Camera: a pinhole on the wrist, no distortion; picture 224 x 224 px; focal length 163.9 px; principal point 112.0 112.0 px. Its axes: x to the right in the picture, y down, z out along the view. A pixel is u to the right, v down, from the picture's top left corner.
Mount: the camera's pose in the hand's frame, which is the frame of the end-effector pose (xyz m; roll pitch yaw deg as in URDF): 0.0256 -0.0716 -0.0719 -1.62 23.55 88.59
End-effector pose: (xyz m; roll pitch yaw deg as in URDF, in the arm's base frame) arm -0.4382 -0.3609 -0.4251 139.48 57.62 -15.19
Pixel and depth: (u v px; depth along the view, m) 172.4 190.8 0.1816
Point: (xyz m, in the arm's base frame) -0.5018 -0.4378 -0.3760
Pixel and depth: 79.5 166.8 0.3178
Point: -0.6748 -0.4588 -0.4496
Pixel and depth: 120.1 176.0 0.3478
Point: -0.6569 -0.5277 -0.3936
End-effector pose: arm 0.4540 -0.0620 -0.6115 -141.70 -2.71 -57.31
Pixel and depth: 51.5 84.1 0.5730
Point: 0.8289 0.0282 -1.0066
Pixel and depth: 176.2 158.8 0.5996
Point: 0.3291 0.0073 -1.1548
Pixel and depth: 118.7 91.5 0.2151
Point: 0.5323 -0.0757 -0.7188
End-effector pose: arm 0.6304 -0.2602 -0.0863 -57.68 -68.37 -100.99
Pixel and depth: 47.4 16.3 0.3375
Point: 0.8657 -0.1874 0.1893
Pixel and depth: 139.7 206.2 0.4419
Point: 0.9874 -0.2328 -0.3012
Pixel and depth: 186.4 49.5 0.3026
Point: 0.8277 -0.4119 0.0185
